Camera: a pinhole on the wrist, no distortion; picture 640 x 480 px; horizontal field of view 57.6 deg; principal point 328.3 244.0 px. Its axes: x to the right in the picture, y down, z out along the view. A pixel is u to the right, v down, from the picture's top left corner.
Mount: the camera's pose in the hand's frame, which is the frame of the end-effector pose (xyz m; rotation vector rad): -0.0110 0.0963 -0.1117 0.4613 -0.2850 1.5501
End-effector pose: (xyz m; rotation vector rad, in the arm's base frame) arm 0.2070 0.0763 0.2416 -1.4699 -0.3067 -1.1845
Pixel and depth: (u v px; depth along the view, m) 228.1 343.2 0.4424
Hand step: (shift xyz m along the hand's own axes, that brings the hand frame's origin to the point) -0.0378 -0.1760 0.2521
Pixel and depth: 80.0 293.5 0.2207
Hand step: -0.0064 -0.0887 0.0421
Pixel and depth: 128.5 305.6 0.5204
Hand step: -0.0103 -0.3018 0.2720
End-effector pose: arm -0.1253 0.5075 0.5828 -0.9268 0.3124 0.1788
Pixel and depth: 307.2 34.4 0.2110
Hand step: 0.0878 -0.0037 0.0632
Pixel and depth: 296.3 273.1 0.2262
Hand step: 0.0027 -0.0183 0.0836
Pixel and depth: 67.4 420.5 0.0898
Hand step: -0.0286 0.0185 -0.0479
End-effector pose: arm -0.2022 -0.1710 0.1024 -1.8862 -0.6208 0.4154
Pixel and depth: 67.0 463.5 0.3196
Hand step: -0.0972 -0.1816 0.1176
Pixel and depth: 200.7 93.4 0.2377
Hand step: 0.0758 -0.0560 0.0680
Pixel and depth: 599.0 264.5 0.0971
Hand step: -0.0030 0.0921 -0.0049
